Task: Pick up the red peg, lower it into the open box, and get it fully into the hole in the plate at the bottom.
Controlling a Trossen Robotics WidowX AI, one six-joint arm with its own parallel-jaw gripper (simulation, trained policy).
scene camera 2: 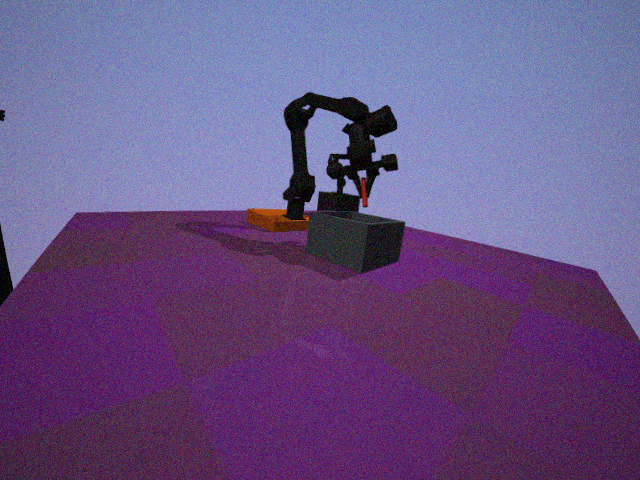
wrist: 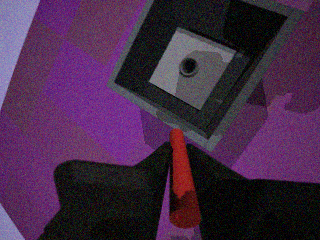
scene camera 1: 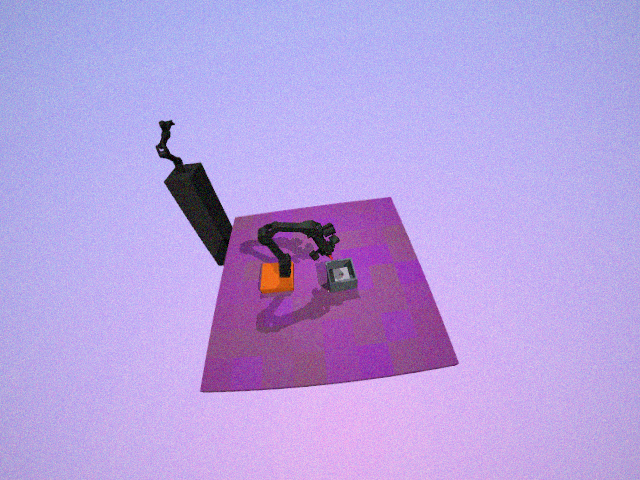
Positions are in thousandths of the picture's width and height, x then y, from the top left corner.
Labels:
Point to a red peg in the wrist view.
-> At 577, 877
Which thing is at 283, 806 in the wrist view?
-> My gripper.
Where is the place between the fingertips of my gripper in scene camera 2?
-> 570, 414

